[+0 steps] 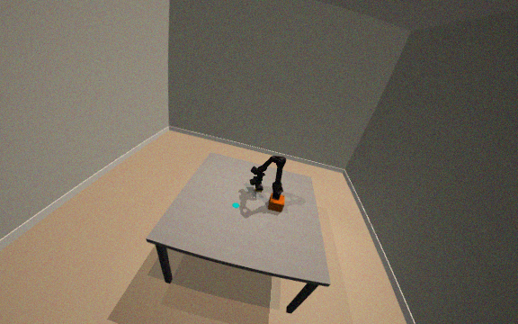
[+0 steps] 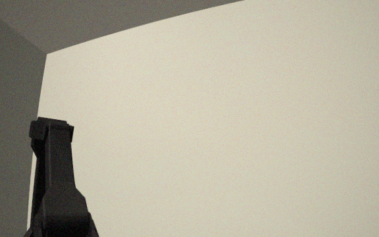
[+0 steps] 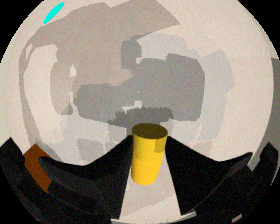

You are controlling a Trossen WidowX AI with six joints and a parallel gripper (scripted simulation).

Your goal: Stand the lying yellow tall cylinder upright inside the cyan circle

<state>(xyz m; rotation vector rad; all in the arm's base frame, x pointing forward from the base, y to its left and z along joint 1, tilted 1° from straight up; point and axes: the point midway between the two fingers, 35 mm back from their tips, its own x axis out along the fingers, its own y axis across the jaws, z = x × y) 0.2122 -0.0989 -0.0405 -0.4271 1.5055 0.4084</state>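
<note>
The cyan circle lies 280 mm to the left of my gripper tip, 90 mm ahead of it and 20 mm below it. Round my gripper tip: yellow tall cylinder: 20 mm behind, 10 mm to the right.
</note>
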